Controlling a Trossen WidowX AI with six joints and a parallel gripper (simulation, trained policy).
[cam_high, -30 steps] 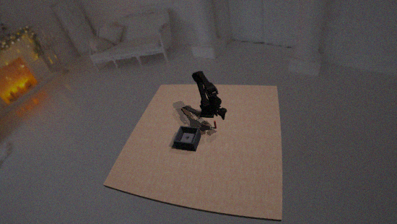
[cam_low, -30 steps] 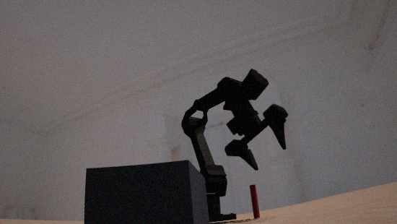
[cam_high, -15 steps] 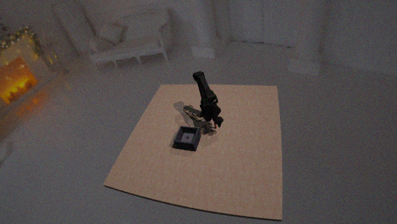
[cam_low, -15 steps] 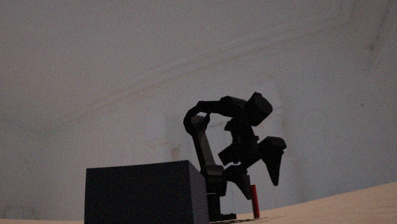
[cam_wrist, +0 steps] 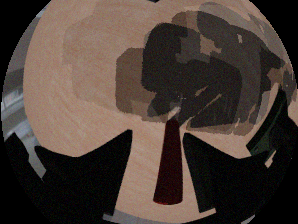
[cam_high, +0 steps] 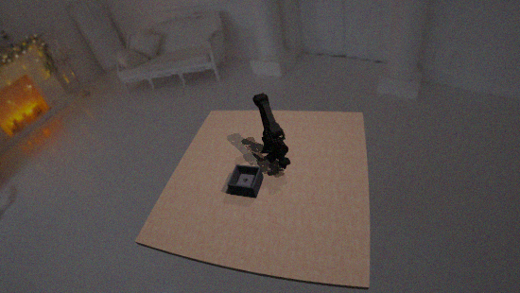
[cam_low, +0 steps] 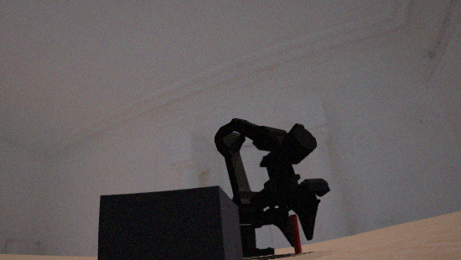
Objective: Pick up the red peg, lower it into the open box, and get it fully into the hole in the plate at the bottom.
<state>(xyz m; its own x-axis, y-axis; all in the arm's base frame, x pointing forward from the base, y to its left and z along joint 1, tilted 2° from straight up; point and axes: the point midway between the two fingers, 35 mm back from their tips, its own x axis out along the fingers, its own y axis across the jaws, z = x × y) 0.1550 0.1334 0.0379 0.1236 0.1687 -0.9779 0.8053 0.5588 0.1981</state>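
The grey plate lies 180 mm ahead of my gripper tip, 180 mm to the right of it and 30 mm above it. Round my gripper tip: red peg: 10 mm behind, 10 mm to the right, 20 mm above; dark box: 180 mm ahead, 180 mm to the right, 10 mm above.
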